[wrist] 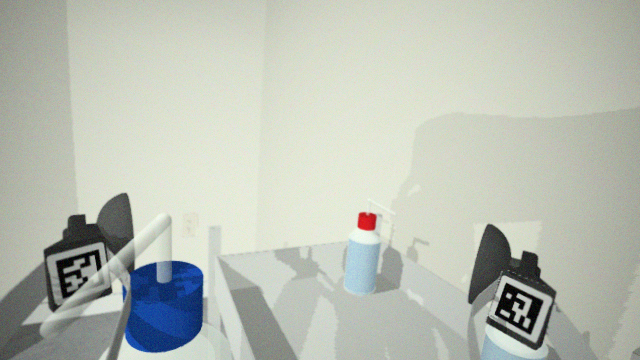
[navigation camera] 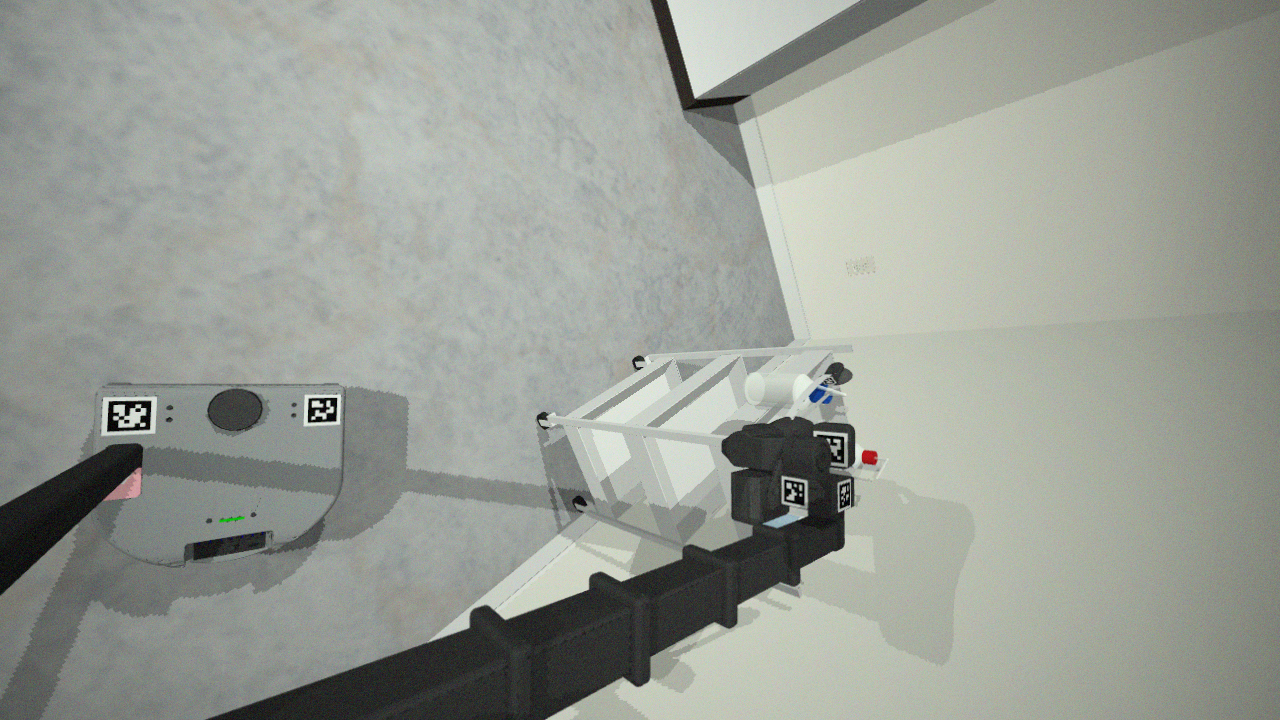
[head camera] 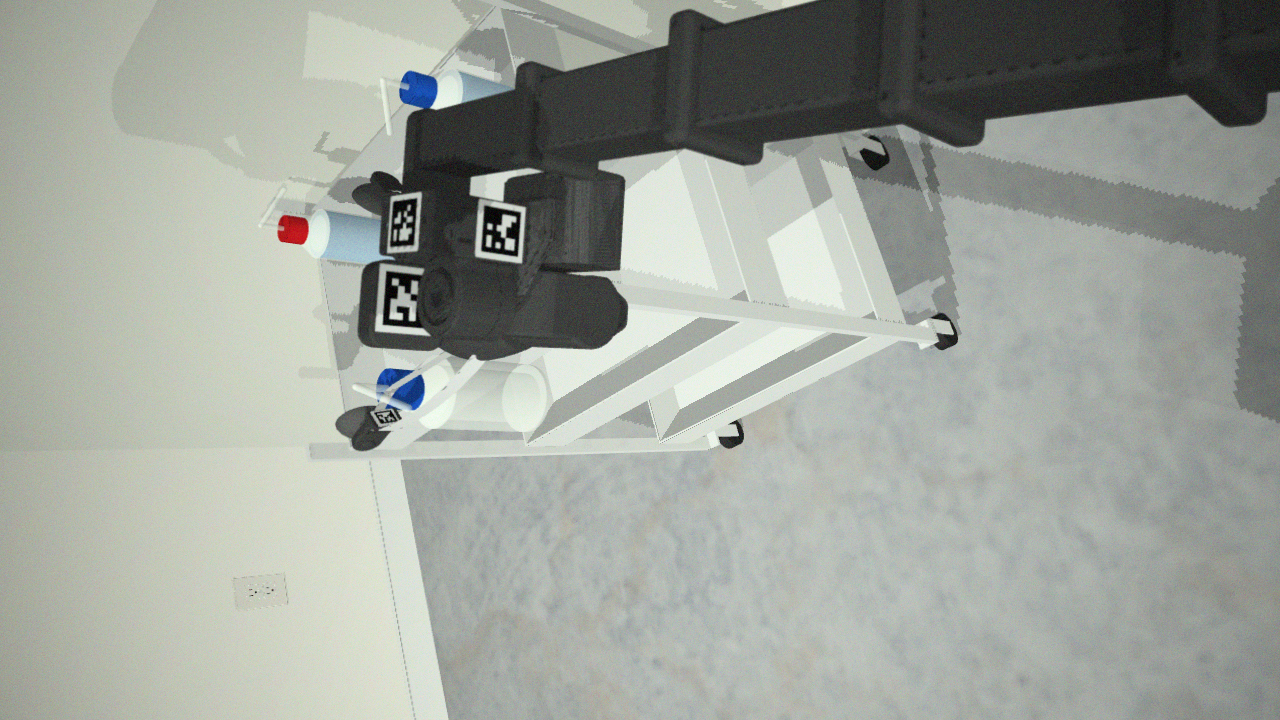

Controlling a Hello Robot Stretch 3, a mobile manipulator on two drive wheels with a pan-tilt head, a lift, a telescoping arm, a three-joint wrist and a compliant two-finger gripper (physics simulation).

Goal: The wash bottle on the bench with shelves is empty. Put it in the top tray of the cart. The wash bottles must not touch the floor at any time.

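Places are measured from the robot's base along level axes (x down, y left, z ahead), in centimetres.
Pixels of known places: gripper, fingertip midpoint: [wrist: 307,237] [head camera: 358,311]; robot's base, origin of the base link: [navigation camera: 235,407].
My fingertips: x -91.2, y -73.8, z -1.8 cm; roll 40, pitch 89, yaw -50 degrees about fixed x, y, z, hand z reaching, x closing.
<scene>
Ahead of a thing's pixels: the offset from my fingertips to its top centre. "pt": to the spot under its first point. Level surfaces: height alone.
A large whitish wash bottle with a blue cap @(dx -2.0, dy +4.2, dz +6.4 cm) [head camera: 483,394] [navigation camera: 776,388] [wrist: 164,310] is at the end of the white cart @(pt dx +49.3, dy +5.3, dz -3.8 cm) [head camera: 787,313] [navigation camera: 644,431]. It overlaps the end wall of the top tray @(dx +24.9 cm) [wrist: 320,315]; whether it is inside or outside that wall I cannot tell. My gripper [head camera: 370,309] [wrist: 307,237] is open wide above the tray. Its left finger is at the bottle's bent spout, overlapping or touching it; the bottle is not between the two fingertips. The bottle's base is hidden in the wrist view. The bench with shelves cannot be identified here.
A light-blue bottle with a red cap @(dx +7.5, dy -39.0, dz -11.0 cm) [head camera: 344,236] [navigation camera: 869,457] [wrist: 362,262] stands in the tray. Another light-blue bottle @(dx +7.5, dy -13.4, dz -21.7 cm) [head camera: 418,89] [wrist: 510,350] stands by the right finger, partly hidden. Walls meet behind the cart. My arm [head camera: 787,80] [navigation camera: 572,626] spans across.
</scene>
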